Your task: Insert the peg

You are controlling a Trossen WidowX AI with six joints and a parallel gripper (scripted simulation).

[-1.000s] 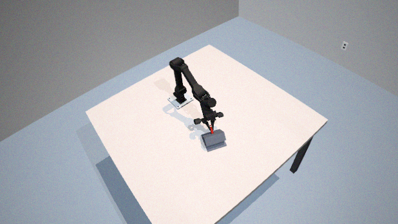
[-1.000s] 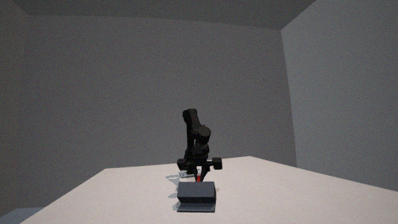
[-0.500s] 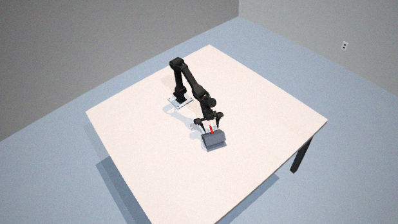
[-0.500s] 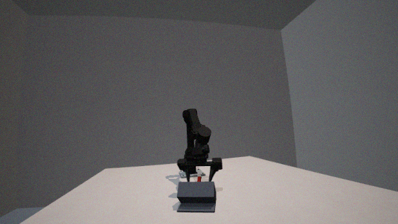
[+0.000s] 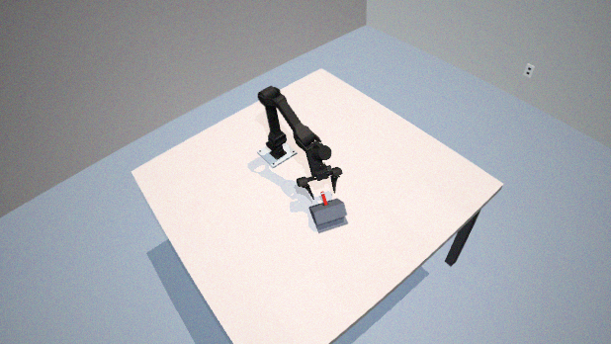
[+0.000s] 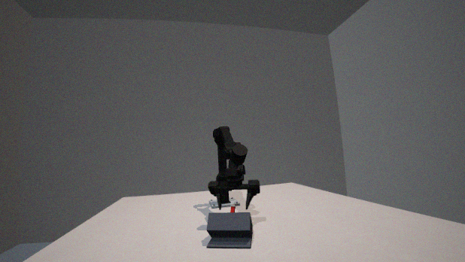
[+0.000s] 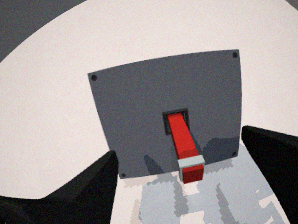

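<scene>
Right now the peg is 1 cm below my gripper tip. Round my gripper tip: dark grey sloped panel (4 cm ahead, 2 cm to the right, 5 cm below).
</scene>
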